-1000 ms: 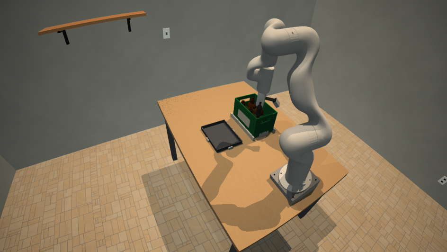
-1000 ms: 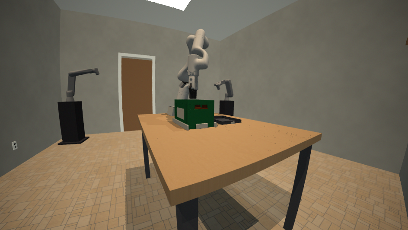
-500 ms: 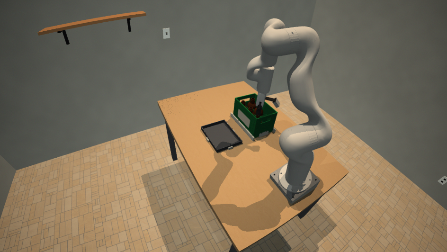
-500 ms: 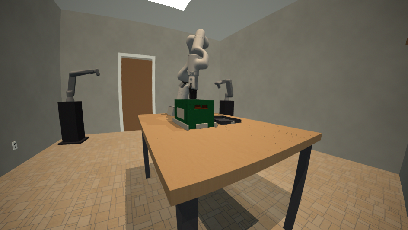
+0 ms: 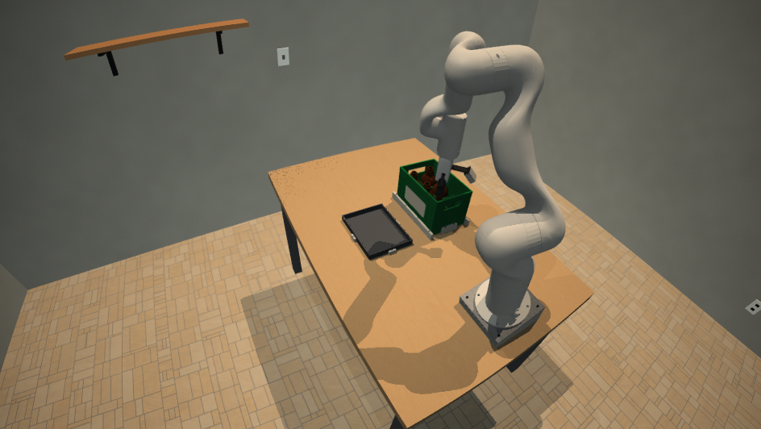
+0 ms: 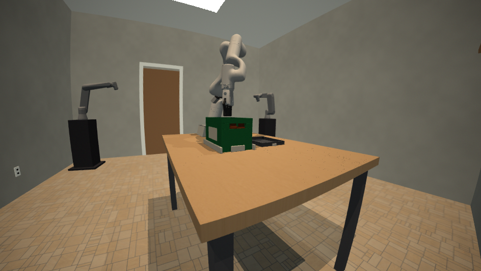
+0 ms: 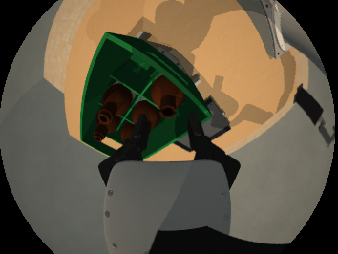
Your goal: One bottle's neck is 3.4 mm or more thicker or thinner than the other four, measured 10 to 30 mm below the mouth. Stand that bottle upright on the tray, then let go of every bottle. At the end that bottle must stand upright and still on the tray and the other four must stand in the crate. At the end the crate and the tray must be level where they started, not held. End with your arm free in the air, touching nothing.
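Now: hand 11 cm above the brown bottle. The rest, counted from my hand: black tray (24 cm to the left, 19 cm below, 4 cm ahead); then green crate (12 cm below, 9 cm ahead, 3 cm to the right).
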